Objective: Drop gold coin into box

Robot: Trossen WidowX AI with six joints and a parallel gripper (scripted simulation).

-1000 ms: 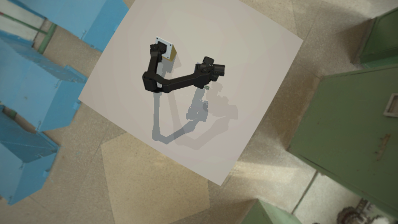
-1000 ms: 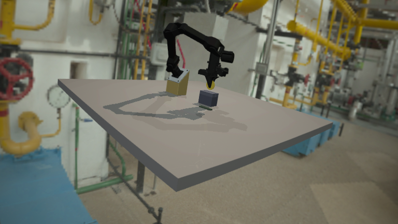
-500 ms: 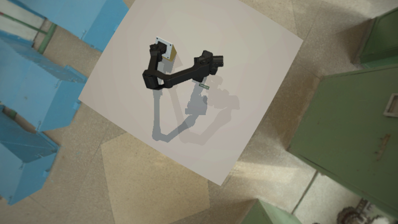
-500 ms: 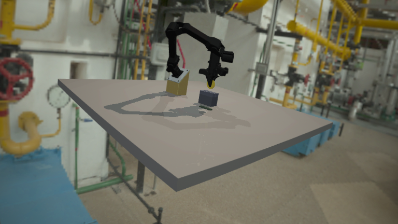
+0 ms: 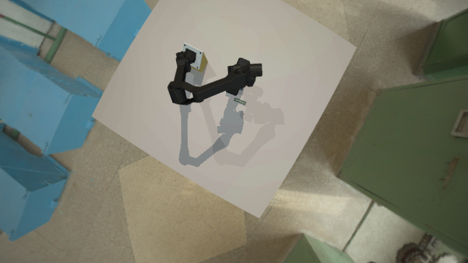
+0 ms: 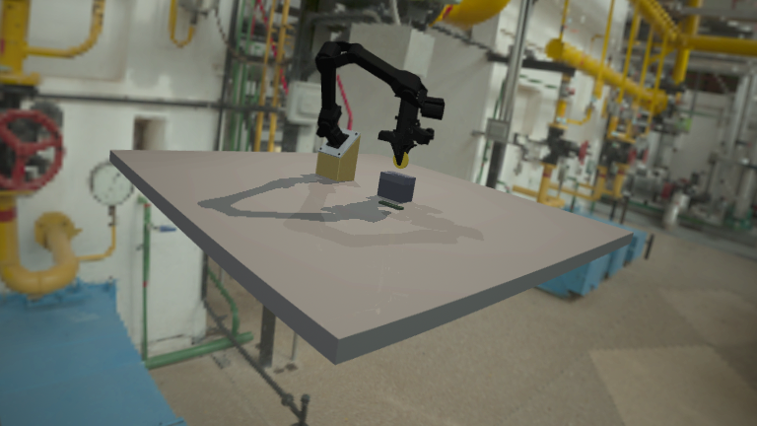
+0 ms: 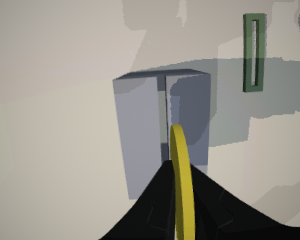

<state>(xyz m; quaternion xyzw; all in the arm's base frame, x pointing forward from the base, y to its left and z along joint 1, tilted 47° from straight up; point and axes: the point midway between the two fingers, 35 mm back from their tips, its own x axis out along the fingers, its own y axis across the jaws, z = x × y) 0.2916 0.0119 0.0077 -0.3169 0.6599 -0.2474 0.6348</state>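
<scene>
My gripper tip is 2 cm below the gold coin.
</scene>
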